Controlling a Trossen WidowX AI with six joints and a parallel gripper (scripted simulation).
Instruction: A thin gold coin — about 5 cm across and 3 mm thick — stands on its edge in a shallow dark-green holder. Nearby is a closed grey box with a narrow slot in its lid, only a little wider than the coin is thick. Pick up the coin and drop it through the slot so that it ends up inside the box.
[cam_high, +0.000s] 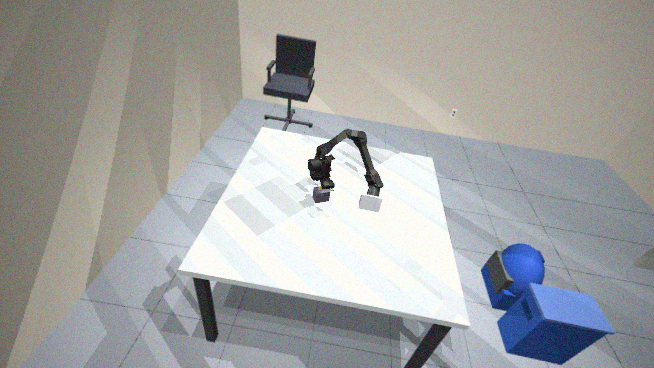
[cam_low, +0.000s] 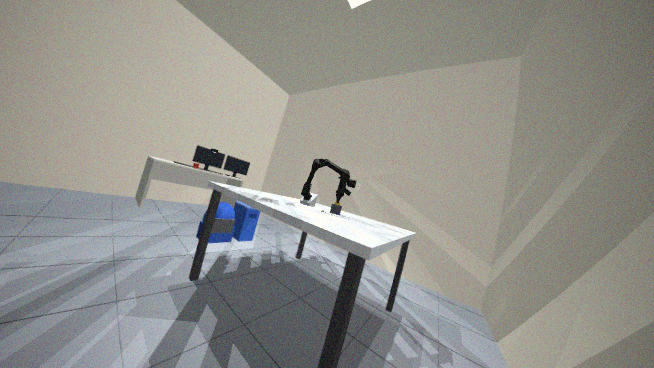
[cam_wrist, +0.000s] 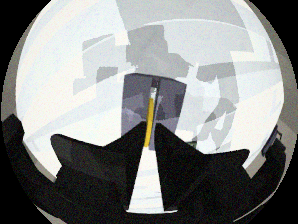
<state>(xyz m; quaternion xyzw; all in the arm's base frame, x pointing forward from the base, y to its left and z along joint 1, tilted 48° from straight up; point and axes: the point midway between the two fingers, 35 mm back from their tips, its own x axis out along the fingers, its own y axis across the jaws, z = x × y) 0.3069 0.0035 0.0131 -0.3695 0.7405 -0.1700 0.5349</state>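
My gripper tip is 10 mm above the gold coin.
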